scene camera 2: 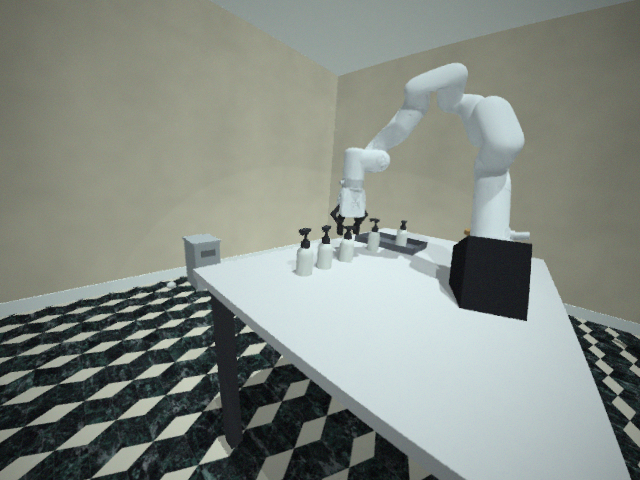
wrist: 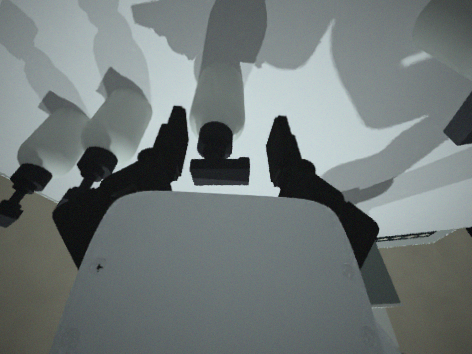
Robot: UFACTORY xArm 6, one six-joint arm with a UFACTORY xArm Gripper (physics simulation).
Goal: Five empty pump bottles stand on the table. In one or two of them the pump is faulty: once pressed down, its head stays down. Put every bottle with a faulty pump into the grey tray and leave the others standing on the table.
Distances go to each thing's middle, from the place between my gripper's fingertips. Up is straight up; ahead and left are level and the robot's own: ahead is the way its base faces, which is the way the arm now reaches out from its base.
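There is the grey tray (scene camera 2: 387,241), and counted from my hand it sits 80 mm below, 10 mm behind and 370 mm to the right.
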